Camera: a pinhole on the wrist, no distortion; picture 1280 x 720 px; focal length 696.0 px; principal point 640.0 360.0 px. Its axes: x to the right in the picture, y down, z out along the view. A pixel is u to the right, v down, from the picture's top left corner.
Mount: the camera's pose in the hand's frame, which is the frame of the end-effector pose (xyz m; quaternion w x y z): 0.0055 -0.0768 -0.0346 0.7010 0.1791 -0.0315 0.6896
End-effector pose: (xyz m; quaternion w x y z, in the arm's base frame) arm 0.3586 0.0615 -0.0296 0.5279 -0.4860 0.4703 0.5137
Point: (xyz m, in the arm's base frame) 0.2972 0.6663 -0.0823
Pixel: 1034 402
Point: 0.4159 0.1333 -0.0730
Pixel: 1006 193
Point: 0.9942 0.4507 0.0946
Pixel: 117 578
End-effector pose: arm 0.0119 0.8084 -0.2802 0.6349 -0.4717 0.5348 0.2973
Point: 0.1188 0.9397 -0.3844
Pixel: 1087 132
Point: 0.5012 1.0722 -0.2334
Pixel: 485 444
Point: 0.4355 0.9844 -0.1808
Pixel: 400 522
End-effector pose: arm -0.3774 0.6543 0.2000 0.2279 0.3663 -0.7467 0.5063
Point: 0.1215 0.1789 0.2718
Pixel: 244 639
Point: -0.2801 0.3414 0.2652
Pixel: 620 333
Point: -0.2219 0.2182 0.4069
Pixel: 431 208
